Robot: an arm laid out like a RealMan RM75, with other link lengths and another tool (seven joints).
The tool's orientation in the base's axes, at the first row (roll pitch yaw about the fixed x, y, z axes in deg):
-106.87 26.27 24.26
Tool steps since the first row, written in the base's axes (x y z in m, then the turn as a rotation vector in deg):
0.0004 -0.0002 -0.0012 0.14 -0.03 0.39
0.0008 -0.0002 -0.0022 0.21 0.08 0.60
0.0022 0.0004 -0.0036 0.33 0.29 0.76
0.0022 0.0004 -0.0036 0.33 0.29 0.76
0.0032 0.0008 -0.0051 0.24 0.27 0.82
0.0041 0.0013 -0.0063 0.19 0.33 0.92
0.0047 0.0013 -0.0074 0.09 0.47 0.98
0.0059 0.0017 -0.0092 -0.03 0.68 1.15
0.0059 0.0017 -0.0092 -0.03 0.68 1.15
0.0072 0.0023 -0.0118 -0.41 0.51 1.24
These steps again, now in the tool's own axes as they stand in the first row. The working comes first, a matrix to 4 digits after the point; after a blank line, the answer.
The tool's axes in the first row as the columns of a matrix, in the base's axes (used below as rounded here):
0.8175 -0.2669 -0.5103
0.3684 -0.4386 0.8197
-0.4426 -0.8581 -0.2602

0.0008 0.0010 -0.0001 -0.07 -0.36 -0.20
0.0016 0.0018 0.0000 -0.06 -0.61 -0.20
0.0035 0.0023 0.0001 0.04 -0.87 -0.13
0.0035 0.0023 0.0001 0.04 -0.87 -0.13
0.0052 0.0032 0.0003 -0.07 -0.89 -0.11
0.0066 0.0037 0.0006 -0.13 -0.98 -0.07
0.0076 0.0045 0.0006 -0.19 -1.07 0.08
0.0095 0.0056 0.0008 -0.28 -1.28 0.27
0.0095 0.0056 0.0008 -0.28 -1.28 0.27
0.0120 0.0072 0.0013 -0.70 -1.18 0.30

